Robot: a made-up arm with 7 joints. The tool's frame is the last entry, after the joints. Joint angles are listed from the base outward.
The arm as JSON. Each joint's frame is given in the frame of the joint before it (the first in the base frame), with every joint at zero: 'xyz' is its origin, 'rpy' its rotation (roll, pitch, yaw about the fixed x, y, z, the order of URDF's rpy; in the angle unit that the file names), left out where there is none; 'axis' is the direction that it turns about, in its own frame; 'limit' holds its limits. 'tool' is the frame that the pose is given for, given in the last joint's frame.
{
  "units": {
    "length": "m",
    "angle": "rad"
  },
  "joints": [
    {
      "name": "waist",
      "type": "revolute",
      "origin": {
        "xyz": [
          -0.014,
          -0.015,
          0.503
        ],
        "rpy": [
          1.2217,
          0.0,
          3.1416
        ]
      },
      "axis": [
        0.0,
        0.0,
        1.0
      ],
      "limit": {
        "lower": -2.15,
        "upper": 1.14
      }
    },
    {
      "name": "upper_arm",
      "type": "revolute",
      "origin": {
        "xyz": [
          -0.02,
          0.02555,
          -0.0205
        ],
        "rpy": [
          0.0,
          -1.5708,
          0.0
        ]
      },
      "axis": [
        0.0,
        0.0,
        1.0
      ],
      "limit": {
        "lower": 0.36,
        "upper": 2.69
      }
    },
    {
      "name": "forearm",
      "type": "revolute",
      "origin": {
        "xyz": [
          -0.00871,
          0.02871,
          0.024
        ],
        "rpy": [
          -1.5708,
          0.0,
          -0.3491
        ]
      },
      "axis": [
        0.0,
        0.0,
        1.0
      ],
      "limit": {
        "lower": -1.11,
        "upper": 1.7
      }
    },
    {
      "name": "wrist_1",
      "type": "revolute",
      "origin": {
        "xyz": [
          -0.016,
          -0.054,
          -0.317
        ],
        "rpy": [
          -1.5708,
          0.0,
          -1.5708
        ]
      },
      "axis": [
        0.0,
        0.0,
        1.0
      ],
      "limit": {
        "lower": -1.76,
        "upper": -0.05
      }
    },
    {
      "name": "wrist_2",
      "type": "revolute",
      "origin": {
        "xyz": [
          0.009,
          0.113,
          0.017
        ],
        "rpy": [
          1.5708,
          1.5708,
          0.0
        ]
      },
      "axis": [
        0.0,
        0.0,
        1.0
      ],
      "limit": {
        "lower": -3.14,
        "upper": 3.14
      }
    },
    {
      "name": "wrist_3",
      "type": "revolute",
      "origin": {
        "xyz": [
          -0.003,
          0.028,
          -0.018
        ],
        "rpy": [
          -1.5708,
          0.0,
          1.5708
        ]
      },
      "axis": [
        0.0,
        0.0,
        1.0
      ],
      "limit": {
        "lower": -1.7,
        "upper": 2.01
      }
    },
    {
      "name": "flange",
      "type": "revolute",
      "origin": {
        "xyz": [
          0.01,
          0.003,
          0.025
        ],
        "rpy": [
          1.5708,
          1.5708,
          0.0
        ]
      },
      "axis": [
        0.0,
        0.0,
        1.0
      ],
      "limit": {
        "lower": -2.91,
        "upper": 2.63
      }
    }
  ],
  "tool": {
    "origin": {
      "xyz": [
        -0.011,
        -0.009,
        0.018
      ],
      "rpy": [
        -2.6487,
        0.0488,
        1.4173
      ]
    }
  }
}
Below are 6 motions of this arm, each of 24 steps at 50 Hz.
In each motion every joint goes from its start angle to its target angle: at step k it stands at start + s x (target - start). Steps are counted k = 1, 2, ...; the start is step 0. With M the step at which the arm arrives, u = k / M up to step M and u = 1 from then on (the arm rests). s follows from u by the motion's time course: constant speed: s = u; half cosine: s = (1 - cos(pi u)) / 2; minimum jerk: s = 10 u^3 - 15 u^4 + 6 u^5.
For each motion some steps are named. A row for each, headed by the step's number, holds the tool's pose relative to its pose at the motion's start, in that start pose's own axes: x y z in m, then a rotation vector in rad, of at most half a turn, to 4 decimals.
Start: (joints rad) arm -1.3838 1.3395 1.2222 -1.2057 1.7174 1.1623 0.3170
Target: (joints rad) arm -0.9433 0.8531 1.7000 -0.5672 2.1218 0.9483 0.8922
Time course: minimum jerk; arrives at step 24
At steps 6, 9, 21, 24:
6: -0.0144 -0.0292 0.0009 -0.0072 -0.0353 -0.1886
9: -0.0429 -0.0760 -0.0037 -0.0207 -0.0721 -0.5038
21: -0.1996 -0.2145 -0.0970 -0.2135 0.1311 -1.7533
24: -0.2035 -0.2162 -0.1002 -0.2226 0.1432 -1.7785

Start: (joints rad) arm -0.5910 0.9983 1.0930 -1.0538 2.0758 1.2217 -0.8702
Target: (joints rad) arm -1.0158 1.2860 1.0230 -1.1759 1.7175 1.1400 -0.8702
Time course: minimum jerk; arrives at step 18
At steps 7, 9, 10, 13, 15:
7: 0.0522 0.0188 0.0235 -0.0170 0.0828 0.1369
9: 0.0885 0.0328 0.0321 -0.0145 0.1496 0.2272
10: 0.1072 0.0402 0.0342 -0.0088 0.1870 0.2723
13: 0.1539 0.0592 0.0326 0.0192 0.2901 0.3818
15: 0.1712 0.0664 0.0294 0.0350 0.3322 0.4211

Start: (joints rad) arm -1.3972 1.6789 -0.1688 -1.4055 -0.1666 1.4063 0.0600
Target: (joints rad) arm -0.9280 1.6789 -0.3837 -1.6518 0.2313 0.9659 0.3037
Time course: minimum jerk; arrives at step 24
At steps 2, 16, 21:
2: 0.0000 0.0006 -0.0004 -0.0017 0.0041 -0.0002
16: -0.0258 0.0862 -0.0558 -0.4440 0.5050 0.0044
21: -0.0386 0.1059 -0.0674 -0.6014 0.5761 0.0172

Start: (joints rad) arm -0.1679 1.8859 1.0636 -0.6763 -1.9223 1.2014 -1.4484
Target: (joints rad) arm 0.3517 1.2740 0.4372 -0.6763 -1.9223 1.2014 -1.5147
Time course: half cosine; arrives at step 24
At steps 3, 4, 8, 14, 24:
3: 0.0050 -0.0078 -0.0138 0.0407 -0.0132 0.0264
4: 0.0090 -0.0134 -0.0244 0.0717 -0.0233 0.0465
8: 0.0387 -0.0392 -0.0941 0.2674 -0.0877 0.1727
14: 0.1179 -0.0392 -0.2410 0.6731 -0.2188 0.4281
24: 0.2016 0.0309 -0.3659 1.0711 -0.3322 0.6636

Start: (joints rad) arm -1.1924 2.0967 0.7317 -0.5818 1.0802 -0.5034 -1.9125
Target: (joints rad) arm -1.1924 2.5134 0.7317 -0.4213 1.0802 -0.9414 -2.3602
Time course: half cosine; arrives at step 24
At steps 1, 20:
1: -0.0001 -0.0003 0.0006 0.0030 0.0001 0.0027
20: -0.0147 -0.0753 0.1089 0.6013 -0.1080 0.6191

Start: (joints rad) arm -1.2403 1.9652 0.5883 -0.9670 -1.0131 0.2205 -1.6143
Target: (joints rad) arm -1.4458 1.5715 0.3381 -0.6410 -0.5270 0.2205 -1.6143
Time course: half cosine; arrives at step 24
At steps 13, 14, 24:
13: 0.0566 -0.0327 -0.0046 -0.0093 0.1999 -0.4809
14: 0.0623 -0.0378 -0.0052 -0.0120 0.2216 -0.5342
24: 0.0909 -0.0726 -0.0093 -0.0320 0.3447 -0.8341

